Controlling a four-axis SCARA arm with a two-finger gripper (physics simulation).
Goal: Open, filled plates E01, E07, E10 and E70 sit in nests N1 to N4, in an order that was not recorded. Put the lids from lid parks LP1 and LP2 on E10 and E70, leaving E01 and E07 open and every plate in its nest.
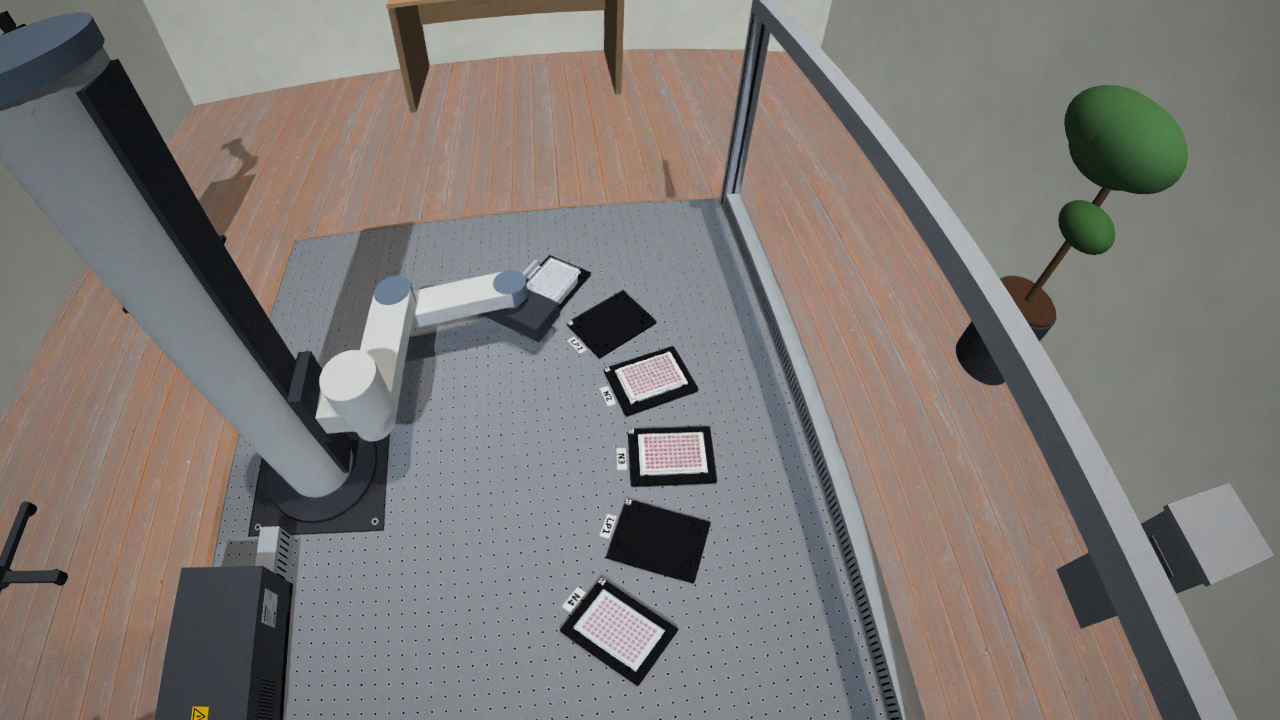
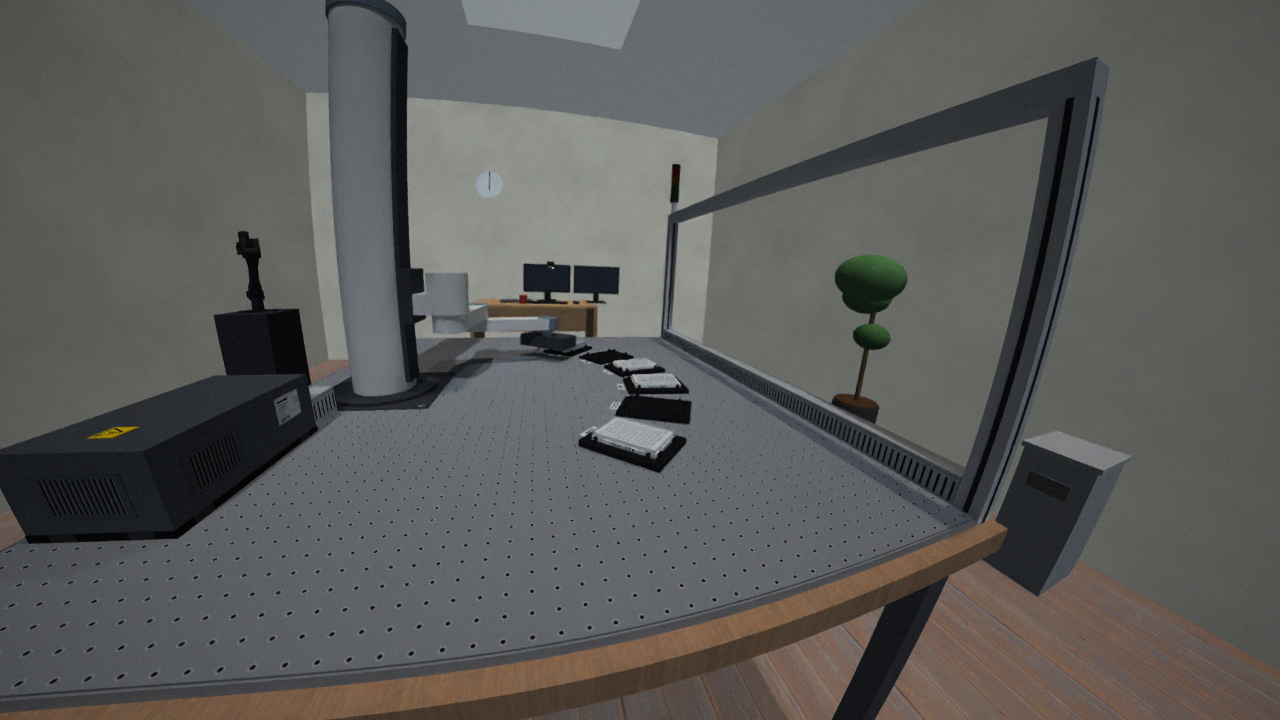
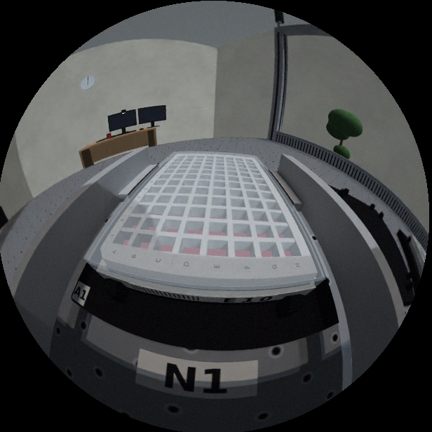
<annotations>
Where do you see a clear lid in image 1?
At 626, 634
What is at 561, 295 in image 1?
My gripper.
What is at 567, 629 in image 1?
A nest N4.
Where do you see a clear lid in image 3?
201, 222
</annotations>
